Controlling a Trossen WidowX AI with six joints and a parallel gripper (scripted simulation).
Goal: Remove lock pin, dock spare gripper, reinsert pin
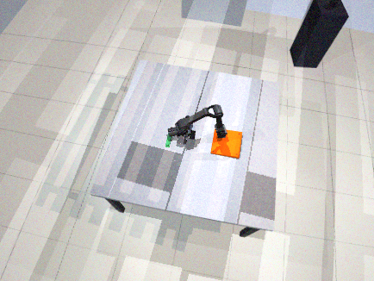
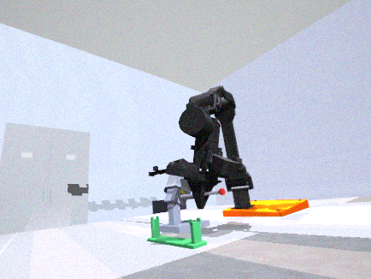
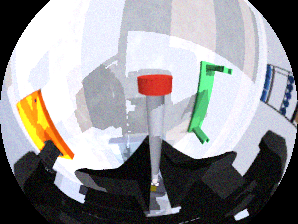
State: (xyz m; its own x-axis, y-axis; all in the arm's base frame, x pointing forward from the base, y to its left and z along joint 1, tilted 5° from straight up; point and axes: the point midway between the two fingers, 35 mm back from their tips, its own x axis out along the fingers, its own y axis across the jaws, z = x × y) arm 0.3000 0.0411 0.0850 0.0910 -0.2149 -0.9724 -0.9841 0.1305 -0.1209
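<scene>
The grey mount is 30 mm behind my gripper tip and 80 mm to the right of it. Also, from my gripper tip: green rack 100 mm ahead, 10 mm to the left, 30 mm below; spare gripper 30 mm behind, 80 mm to the right, 70 mm above.
</scene>
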